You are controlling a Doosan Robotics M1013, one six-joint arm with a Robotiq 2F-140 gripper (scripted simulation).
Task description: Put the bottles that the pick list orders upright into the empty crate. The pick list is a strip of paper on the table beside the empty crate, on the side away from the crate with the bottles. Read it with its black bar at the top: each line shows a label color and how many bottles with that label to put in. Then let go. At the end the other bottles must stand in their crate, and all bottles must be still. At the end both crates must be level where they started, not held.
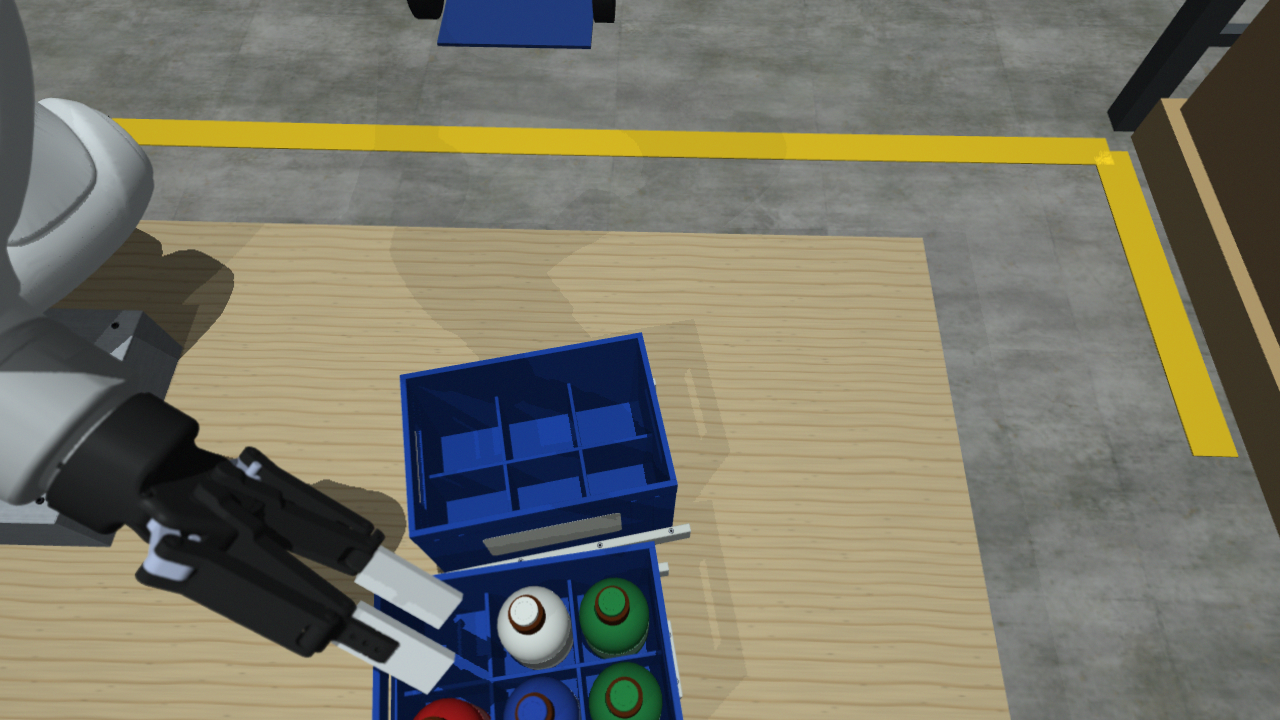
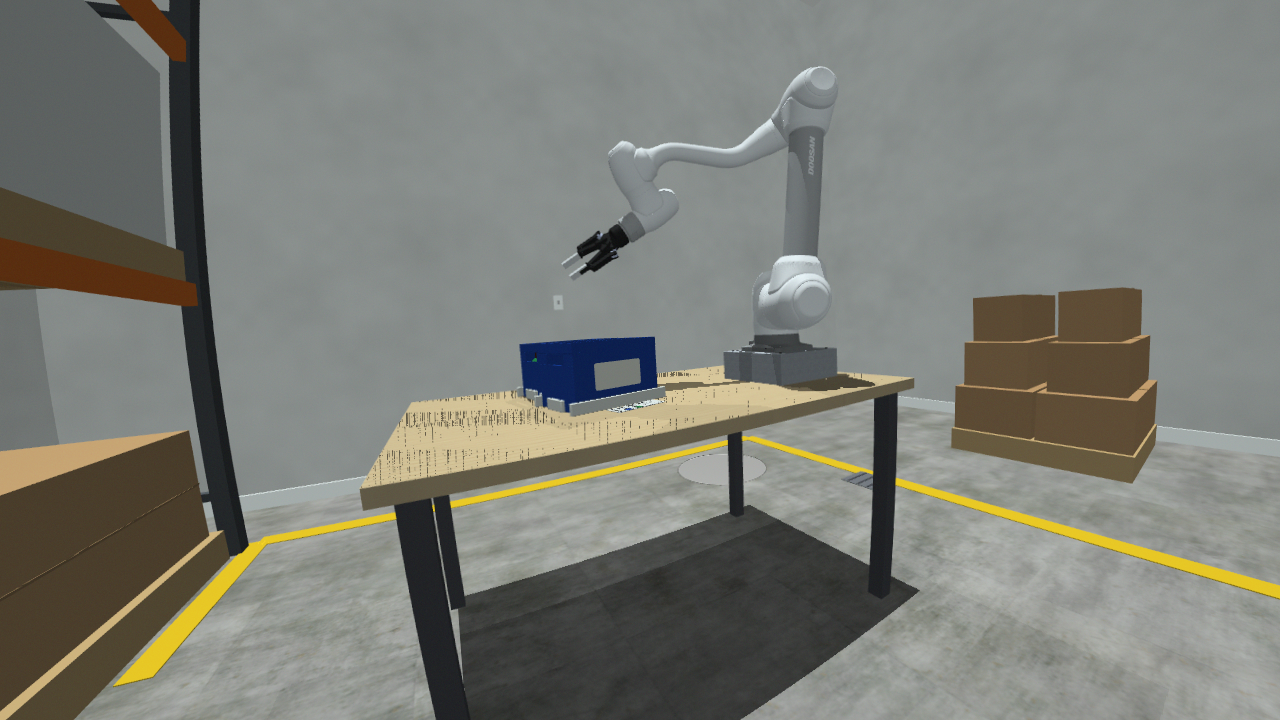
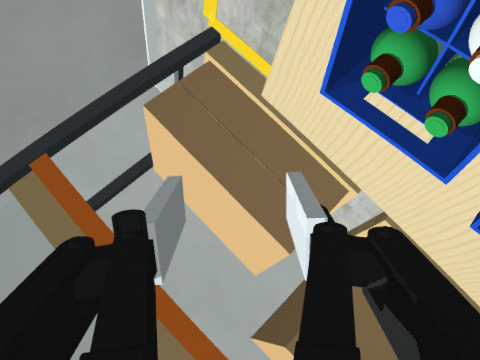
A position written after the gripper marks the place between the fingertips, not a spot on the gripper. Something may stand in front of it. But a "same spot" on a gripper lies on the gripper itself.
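The gripper is visible in image 1, as is a blue crate. The gripper is also visible in image 2, and the crate is seen in image 2 [531,376]. The gripper appears in image 3 [235,197], with the crate in that image too. For the gripper, [image 1: 195,569] and [image 2: 596,238] are the same spot. For the crate, [image 1: 651,571] and [image 3: 444,157] are the same spot.
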